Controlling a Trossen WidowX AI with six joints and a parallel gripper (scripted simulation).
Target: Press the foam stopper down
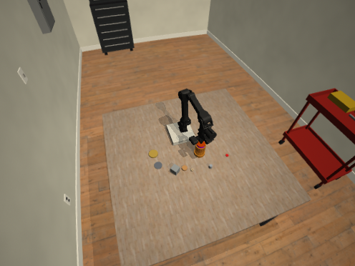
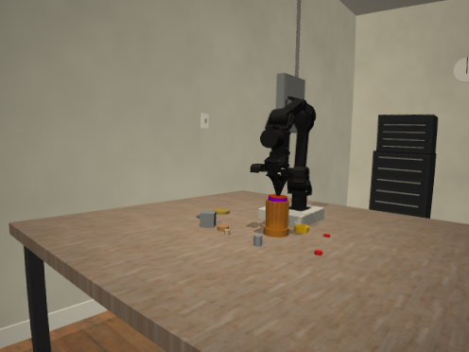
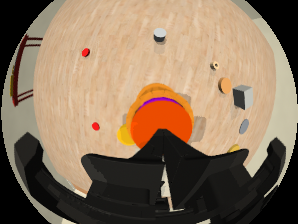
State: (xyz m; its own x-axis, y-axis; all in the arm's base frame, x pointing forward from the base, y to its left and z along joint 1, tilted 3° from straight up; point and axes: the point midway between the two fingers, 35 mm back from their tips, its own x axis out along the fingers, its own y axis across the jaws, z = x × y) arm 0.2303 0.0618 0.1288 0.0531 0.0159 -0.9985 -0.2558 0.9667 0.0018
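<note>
The orange foam stopper is 5 cm below my hand. Also, from my hand: small tan disc (10 cm ahead, 15 cm to the right, 16 cm below); yellow disc (9 cm behind, 4 cm to the left, 15 cm below); small grey cylinder (14 cm ahead, 4 cm to the left, 15 cm below).
</note>
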